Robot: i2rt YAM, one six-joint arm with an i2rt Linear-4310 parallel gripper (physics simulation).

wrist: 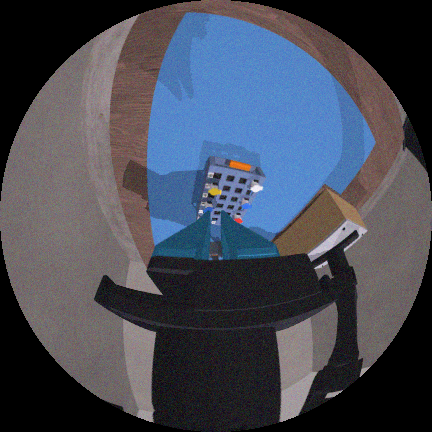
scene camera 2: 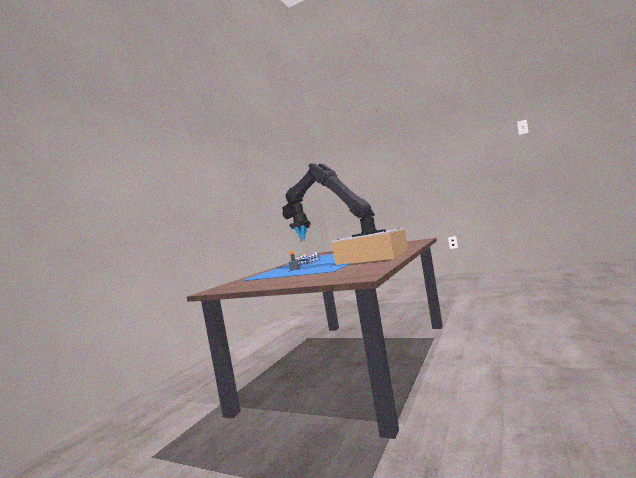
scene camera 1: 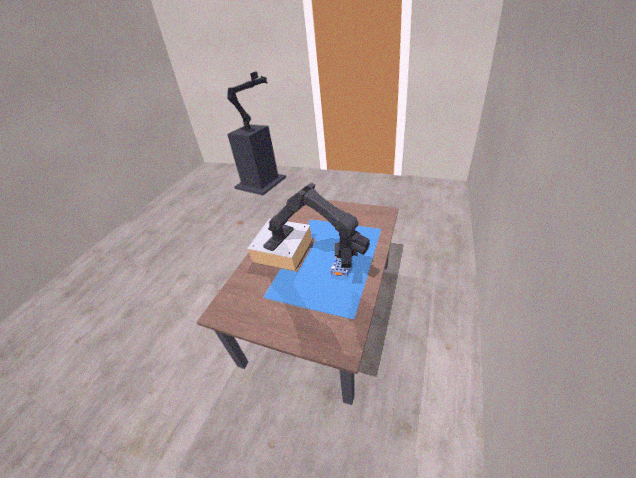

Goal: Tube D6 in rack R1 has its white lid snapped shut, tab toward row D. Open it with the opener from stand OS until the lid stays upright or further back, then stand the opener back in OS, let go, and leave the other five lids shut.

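Seen in the pictures: gripper, between the fingertips: (wrist: 215, 215) (scene camera 2: 302, 241); arm's base, origin of its link: (wrist: 332, 250) (scene camera 2: 369, 234) (scene camera 1: 279, 237).
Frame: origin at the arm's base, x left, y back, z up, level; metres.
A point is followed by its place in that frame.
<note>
The rack R1 (scene camera 1: 339, 268) @[x -0.004, y -0.368, z -0.072 m] (scene camera 2: 307, 260) @[x 0.075, y -0.326, z -0.084 m] (wrist: 203, 182) @[x 0.033, y -0.401, z -0.100 m] is blue-grey with an orange label and stands on the blue mat. In the wrist view a white lid (wrist: 256, 188) @[x -0.019, y -0.340, z -0.060 m] is at its right side, with yellow (wrist: 214, 191) @[x 0.013, y -0.393, z -0.060 m], blue (wrist: 246, 206) @[x 0.019, y -0.331, z -0.060 m] and red (wrist: 238, 220) @[x 0.056, y -0.322, z -0.060 m] lids; whether each is shut is too small to tell. The dark stand OS (scene camera 2: 294, 265) @[x 0.232, y -0.273, z -0.081 m] stands beside the rack, with the orange-topped opener (scene camera 2: 292, 253) @[x 0.223, y -0.280, z -0.023 m] upright in it. My gripper (scene camera 2: 302, 240) @[x -0.012, y -0.409, z 0.009 m] (wrist: 215, 215) @[x -0.012, y -0.409, z 0.009 m] is shut with a narrow gap, nothing held, above and slightly right of the opener in scene camera 2. Its fingers hide the stand in the wrist view.
The blue mat (scene camera 1: 318, 298) @[x -0.195, y -0.355, z -0.102 m] (scene camera 2: 267, 274) @[x 0.302, y -0.382, z -0.102 m] (wrist: 270, 100) @[x -0.136, y -0.385, z -0.102 m] lies on the brown table (scene camera 1: 246, 308) @[x -0.400, y -0.077, z -0.105 m] (scene camera 2: 329, 282) @[x 0.519, y 0.127, z -0.105 m] (wrist: 127, 115) @[x -0.039, y -0.554, z -0.105 m]. The arm's base stands on a wooden box (scene camera 1: 275, 259) @[x -0.110, y -0.048, z -0.047 m] (scene camera 2: 362, 249) @[x 0.140, y 0.036, z -0.051 m] (wrist: 310, 215) @[x -0.012, y -0.132, z -0.083 m] with a white top. Another arm (scene camera 1: 239, 105) stands on a dark pedestal far behind.
</note>
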